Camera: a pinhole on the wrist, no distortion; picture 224 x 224 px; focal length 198.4 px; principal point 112.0 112.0 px. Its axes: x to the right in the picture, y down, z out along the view. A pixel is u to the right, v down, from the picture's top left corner.
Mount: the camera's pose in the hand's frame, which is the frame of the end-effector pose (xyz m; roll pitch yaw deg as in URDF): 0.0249 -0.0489 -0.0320 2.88 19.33 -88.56
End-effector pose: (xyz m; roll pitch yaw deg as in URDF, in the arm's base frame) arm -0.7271 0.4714 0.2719 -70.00 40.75 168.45
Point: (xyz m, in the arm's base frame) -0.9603 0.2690 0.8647
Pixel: 188.9 25.7
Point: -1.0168 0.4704 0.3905
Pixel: 216.9 215.4
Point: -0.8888 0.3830 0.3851
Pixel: 116.9 127.3
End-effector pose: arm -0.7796 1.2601 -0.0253 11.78 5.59 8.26
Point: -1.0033 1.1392 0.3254
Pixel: outside the picture
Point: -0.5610 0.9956 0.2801
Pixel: 126.2 176.1
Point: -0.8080 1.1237 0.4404
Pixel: 35.5 73.3
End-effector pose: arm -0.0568 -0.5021 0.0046 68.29 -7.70 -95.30
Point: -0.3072 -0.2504 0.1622
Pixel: outside the picture
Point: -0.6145 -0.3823 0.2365
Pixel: 20.3 102.0
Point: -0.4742 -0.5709 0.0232
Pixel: 92.2 160.5
